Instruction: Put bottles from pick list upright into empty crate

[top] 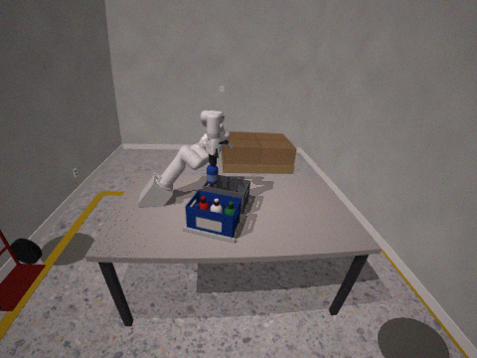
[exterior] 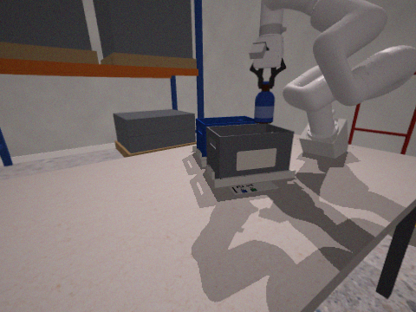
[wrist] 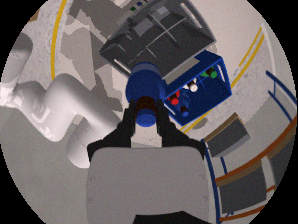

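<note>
My gripper is now 250 mm above the grey crate and 100 mm short of it. From my hand the other things lie so: blue crate 250 mm below, 210 mm to the right, 10 mm behind; red-capped bottle 250 mm below, 140 mm to the right, 70 mm behind; white-capped bottle 250 mm below, 170 mm to the right, 10 mm ahead.
</note>
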